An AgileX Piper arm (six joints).
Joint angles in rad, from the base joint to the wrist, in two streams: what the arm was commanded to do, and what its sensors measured. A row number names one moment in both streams.
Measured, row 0:
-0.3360 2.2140 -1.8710 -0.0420 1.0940 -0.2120
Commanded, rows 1 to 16:
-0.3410 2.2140 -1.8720 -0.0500 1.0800 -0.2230
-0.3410 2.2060 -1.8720 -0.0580 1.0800 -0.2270
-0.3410 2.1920 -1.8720 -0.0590 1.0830 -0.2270
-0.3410 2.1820 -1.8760 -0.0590 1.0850 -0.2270
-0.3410 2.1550 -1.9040 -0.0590 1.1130 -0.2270
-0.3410 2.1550 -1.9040 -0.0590 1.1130 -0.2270
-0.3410 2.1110 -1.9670 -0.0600 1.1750 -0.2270
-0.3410 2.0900 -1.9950 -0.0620 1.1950 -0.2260
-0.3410 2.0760 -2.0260 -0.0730 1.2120 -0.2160
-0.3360 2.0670 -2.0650 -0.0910 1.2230 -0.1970
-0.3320 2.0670 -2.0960 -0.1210 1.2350 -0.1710
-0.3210 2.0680 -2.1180 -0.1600 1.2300 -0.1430
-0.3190 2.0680 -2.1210 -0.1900 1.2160 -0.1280
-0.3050 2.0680 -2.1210 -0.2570 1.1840 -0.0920
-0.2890 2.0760 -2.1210 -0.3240 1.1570 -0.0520
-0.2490 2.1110 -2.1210 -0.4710 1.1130 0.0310
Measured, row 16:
-0.2730 2.0860 -2.1150 -0.3680 1.1500 -0.0290
